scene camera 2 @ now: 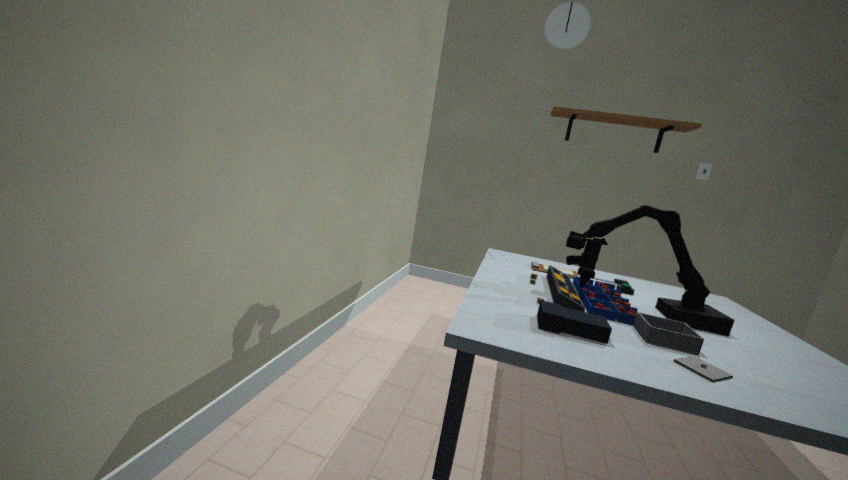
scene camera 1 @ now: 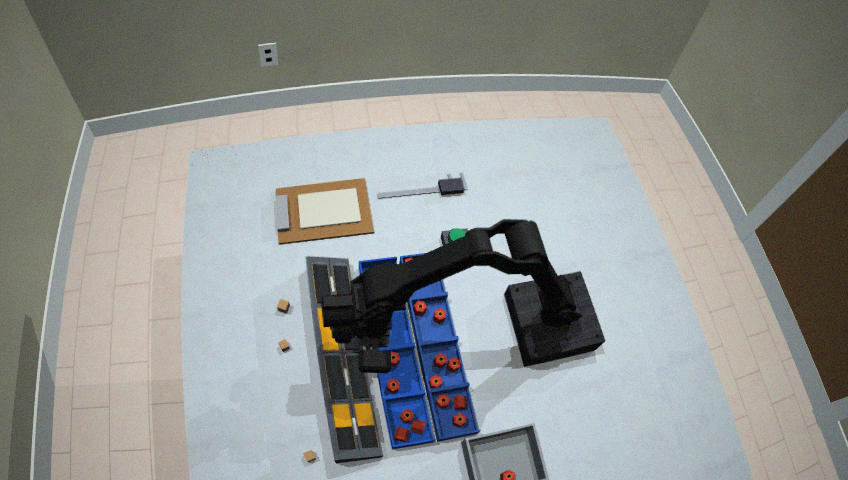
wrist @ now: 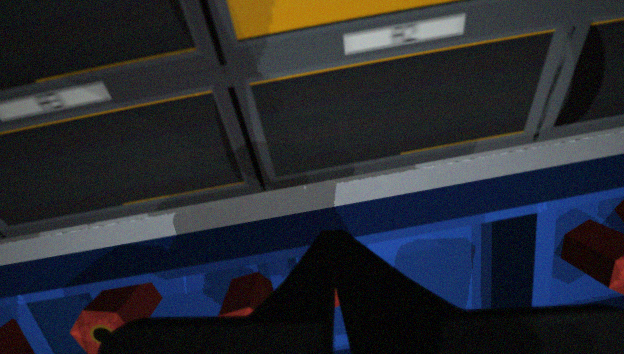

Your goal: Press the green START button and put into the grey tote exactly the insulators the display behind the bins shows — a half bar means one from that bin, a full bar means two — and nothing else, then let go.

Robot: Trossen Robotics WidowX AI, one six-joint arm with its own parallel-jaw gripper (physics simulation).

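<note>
My gripper (scene camera 2: 586, 280) (wrist: 332, 241) is shut and empty, low over the blue bins (scene camera 1: 431, 331) (wrist: 435, 265) beside the display; the arm hides its tips in scene camera 1. Red insulators (scene camera 1: 392, 385) (wrist: 131, 300) lie in several bins, some near the fingers in the wrist view. The grey display (scene camera 1: 360, 454) (wrist: 145, 80) shows a full yellow bar in the second row, left column, and half bars in both columns of the last row; the arm covers part. The green START button (scene camera 1: 457, 234) is beyond the bins. The grey tote (scene camera 1: 539, 453) (scene camera 2: 666, 340) holds an insulator (scene camera 1: 507, 475).
A clipboard (scene camera 1: 367, 221) and a tool with a dark head (scene camera 1: 450, 186) lie beyond the bins. Small wooden cubes (scene camera 1: 283, 305) (scene camera 1: 283, 344) (scene camera 1: 309, 455) lie behind the display. A black box (scene camera 2: 574, 325) and a flat plate (scene camera 2: 693, 367) are near the tote.
</note>
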